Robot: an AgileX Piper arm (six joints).
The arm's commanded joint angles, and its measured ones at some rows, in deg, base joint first. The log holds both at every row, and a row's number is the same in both.
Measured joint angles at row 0:
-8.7 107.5 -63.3 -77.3 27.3 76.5
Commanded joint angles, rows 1 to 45:
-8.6 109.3 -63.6 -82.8 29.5 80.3
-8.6 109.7 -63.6 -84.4 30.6 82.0
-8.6 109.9 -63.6 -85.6 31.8 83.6
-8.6 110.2 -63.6 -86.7 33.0 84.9
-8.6 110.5 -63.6 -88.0 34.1 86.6
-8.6 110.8 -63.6 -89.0 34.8 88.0
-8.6 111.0 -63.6 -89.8 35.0 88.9
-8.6 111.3 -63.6 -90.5 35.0 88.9
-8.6 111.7 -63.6 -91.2 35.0 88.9
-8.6 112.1 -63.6 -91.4 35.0 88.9
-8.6 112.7 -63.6 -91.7 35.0 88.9
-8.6 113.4 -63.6 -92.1 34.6 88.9
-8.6 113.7 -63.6 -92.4 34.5 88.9
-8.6 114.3 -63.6 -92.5 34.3 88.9
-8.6 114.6 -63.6 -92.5 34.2 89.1
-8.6 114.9 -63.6 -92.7 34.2 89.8
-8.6 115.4 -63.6 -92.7 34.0 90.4
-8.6 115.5 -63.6 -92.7 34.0 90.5
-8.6 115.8 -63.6 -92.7 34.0 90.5
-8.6 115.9 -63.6 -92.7 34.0 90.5
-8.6 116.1 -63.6 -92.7 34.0 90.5
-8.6 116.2 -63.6 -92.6 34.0 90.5
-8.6 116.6 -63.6 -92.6 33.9 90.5
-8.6 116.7 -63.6 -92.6 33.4 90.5
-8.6 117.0 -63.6 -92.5 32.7 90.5
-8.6 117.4 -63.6 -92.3 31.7 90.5
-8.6 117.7 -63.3 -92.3 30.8 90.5
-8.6 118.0 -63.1 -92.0 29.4 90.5
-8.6 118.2 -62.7 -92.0 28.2 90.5
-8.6 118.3 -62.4 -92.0 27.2 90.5
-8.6 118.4 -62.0 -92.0 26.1 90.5
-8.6 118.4 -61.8 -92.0 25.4 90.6
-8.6 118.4 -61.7 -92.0 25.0 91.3
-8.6 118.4 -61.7 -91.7 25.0 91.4
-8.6 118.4 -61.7 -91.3 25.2 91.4
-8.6 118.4 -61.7 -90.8 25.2 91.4
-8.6 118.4 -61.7 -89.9 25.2 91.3
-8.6 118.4 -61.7 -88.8 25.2 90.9
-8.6 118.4 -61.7 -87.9 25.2 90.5
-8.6 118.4 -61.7 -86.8 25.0 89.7
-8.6 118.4 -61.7 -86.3 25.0 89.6
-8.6 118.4 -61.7 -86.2 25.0 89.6
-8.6 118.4 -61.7 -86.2 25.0 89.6
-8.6 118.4 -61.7 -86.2 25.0 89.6
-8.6 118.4 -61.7 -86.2 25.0 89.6
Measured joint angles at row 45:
-8.7 117.5 -62.8 -90.4 28.9 90.2
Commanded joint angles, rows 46 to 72:
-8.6 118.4 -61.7 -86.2 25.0 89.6
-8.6 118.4 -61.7 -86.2 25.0 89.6
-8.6 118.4 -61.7 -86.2 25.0 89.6
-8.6 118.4 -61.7 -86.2 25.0 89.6
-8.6 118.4 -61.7 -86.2 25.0 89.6
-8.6 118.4 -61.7 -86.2 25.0 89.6
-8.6 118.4 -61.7 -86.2 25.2 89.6
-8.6 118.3 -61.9 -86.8 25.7 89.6
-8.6 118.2 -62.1 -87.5 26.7 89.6
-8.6 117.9 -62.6 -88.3 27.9 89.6
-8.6 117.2 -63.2 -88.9 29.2 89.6
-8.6 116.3 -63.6 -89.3 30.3 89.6
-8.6 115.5 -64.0 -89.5 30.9 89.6
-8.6 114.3 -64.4 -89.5 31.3 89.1
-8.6 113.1 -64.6 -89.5 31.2 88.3
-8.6 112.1 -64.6 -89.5 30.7 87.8
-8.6 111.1 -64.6 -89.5 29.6 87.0
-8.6 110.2 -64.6 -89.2 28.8 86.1
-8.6 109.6 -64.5 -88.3 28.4 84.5
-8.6 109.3 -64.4 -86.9 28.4 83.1
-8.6 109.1 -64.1 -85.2 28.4 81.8
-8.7 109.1 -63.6 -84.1 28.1 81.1
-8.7 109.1 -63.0 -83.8 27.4 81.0
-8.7 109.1 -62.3 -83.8 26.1 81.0
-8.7 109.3 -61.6 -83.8 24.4 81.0
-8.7 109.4 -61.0 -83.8 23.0 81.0
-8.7 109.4 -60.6 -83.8 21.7 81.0
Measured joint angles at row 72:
-8.7 109.5 -62.8 -84.3 25.8 82.0
